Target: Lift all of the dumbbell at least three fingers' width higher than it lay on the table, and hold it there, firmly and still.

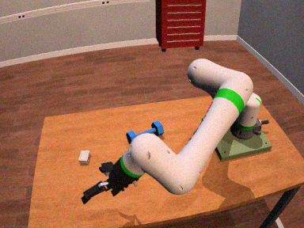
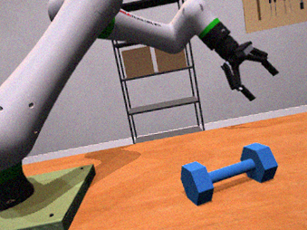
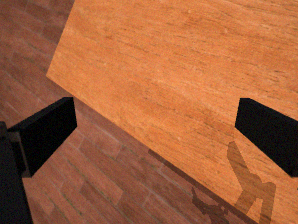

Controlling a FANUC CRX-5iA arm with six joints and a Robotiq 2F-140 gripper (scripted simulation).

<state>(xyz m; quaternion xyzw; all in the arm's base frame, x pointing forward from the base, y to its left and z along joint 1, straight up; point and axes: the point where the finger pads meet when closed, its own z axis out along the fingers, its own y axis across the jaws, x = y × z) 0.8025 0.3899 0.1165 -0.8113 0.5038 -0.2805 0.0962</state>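
The blue dumbbell lies 240 mm behind my hand, 460 mm to the right of it and 110 mm below it. Also, from my hand: white block 100 mm ahead, 350 mm to the right, 130 mm below.
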